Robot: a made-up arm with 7 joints. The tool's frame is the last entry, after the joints. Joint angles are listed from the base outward.
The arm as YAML. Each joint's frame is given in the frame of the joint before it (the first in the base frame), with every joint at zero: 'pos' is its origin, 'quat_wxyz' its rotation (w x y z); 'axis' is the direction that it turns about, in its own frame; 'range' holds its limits. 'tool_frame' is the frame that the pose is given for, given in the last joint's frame.
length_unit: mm
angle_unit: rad
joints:
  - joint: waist
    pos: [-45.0, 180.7, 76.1]
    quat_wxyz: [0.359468, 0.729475, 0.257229, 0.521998]
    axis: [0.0, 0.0, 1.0]
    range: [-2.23, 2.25]
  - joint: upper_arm
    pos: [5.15, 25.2, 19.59]
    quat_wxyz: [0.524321, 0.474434, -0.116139, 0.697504]
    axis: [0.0, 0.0, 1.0]
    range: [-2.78, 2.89]
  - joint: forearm
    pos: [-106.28, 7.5, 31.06]
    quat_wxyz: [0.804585, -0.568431, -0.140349, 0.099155]
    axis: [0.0, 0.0, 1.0]
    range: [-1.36, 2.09]
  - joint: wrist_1
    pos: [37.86, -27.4, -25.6]
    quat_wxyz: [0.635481, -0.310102, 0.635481, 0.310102]
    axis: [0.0, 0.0, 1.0]
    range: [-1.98, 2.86]
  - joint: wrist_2
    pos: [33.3, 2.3, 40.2]
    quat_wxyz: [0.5, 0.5, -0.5, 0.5]
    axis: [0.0, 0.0, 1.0]
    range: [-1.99, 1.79]
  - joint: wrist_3
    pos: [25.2, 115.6, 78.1]
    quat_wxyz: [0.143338, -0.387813, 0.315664, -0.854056]
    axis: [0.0, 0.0, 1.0]
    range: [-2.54, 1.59]
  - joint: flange
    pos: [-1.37, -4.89, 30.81]
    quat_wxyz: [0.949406, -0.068, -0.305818, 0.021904]
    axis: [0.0, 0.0, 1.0]
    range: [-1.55, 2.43]
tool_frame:
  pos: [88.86, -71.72, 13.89]
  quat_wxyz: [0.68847, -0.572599, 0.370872, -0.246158]
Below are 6 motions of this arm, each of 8 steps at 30 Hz.
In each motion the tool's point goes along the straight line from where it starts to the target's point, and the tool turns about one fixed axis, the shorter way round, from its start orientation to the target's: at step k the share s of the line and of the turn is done. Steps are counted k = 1, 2, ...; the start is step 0. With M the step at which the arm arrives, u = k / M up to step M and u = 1 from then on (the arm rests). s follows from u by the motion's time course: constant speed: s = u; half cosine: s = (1 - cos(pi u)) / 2; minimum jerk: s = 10 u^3 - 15 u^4 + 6 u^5.
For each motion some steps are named. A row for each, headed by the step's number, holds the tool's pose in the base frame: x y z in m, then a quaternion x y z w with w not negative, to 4 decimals.
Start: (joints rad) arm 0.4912 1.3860 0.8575 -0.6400 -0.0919 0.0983 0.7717
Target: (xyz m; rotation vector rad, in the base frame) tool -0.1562 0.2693 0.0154 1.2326 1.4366 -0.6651
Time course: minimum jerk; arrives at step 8
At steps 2, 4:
2: -0.1526 0.2256 0.0066 0.4825 0.5339 -0.2574 0.6449
4: -0.1542 0.2449 0.0105 0.4993 0.5661 -0.2678 0.5988

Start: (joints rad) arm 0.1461 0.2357 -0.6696 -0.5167 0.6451 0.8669 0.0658
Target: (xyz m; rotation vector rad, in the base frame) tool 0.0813 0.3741 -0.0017 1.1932 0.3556 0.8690
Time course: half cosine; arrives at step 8
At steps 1, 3, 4, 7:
1: 0.1084 0.3276 0.0036 0.6043 -0.0236 0.2683 0.7499
3: 0.1008 0.3407 0.0021 0.5897 0.0287 0.3054 0.7471
4: 0.0954 0.3499 0.0011 0.5778 0.0656 0.3309 0.7432
7: 0.0824 0.3723 -0.0015 0.5440 0.1540 0.3893 0.7271

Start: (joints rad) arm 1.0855 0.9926 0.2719 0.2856 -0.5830 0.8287 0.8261
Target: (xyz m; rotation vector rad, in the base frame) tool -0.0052 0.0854 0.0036 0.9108 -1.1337 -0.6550
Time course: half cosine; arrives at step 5
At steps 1, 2, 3, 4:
1: -0.0046 0.0904 -0.0020 0.4280 -0.4501 -0.2766 0.7333
2: -0.0048 0.0890 -0.0005 0.4228 -0.4665 -0.2816 0.7241
3: -0.0050 0.0873 0.0015 0.4163 -0.4866 -0.2875 0.7122
4: -0.0051 0.0859 0.0030 0.4108 -0.5026 -0.2921 0.7024

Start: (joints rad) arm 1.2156 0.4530 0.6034 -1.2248 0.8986 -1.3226 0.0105
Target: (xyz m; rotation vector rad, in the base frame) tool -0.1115 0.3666 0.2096 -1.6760 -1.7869 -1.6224
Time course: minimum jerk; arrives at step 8
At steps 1, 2, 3, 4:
1: -0.1143 0.3924 0.1703 -0.5619 -0.6662 -0.4887 0.0397
2: -0.1141 0.3901 0.1738 -0.5627 -0.6611 -0.4943 0.0452
3: -0.1136 0.3856 0.1806 -0.5640 -0.6508 -0.5052 0.0561
4: -0.1129 0.3797 0.1896 -0.5654 -0.6370 -0.5192 0.0702

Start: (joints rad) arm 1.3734 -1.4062 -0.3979 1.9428 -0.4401 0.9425 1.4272
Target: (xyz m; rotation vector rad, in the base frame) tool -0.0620 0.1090 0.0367 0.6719 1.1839 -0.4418
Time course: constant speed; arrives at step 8
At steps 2, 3, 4, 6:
2: -0.0553 0.1040 0.0274 0.3494 0.5090 -0.1650 0.7691
3: -0.0564 0.1048 0.0289 0.3426 0.5148 -0.1713 0.7670
4: -0.0575 0.1056 0.0305 0.3358 0.5205 -0.1776 0.7647
6: -0.0598 0.1073 0.0336 0.3220 0.5317 -0.1901 0.7599

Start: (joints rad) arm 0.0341 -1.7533 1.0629 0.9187 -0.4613 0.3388 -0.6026
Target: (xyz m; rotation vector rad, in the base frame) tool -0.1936 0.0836 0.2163 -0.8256 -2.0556 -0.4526
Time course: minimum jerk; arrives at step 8
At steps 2, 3, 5, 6, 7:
2: -0.1859 0.0735 0.2204 -0.3390 -0.7823 -0.2160 0.4758
3: -0.1874 0.0755 0.2196 -0.3375 -0.7904 -0.2094 0.4665
5: -0.1912 0.0805 0.2176 -0.3332 -0.8106 -0.1919 0.4417
6: -0.1927 0.0824 0.2168 -0.3314 -0.8180 -0.1852 0.4321
7: -0.1935 0.0834 0.2164 -0.3305 -0.8218 -0.1817 0.4271

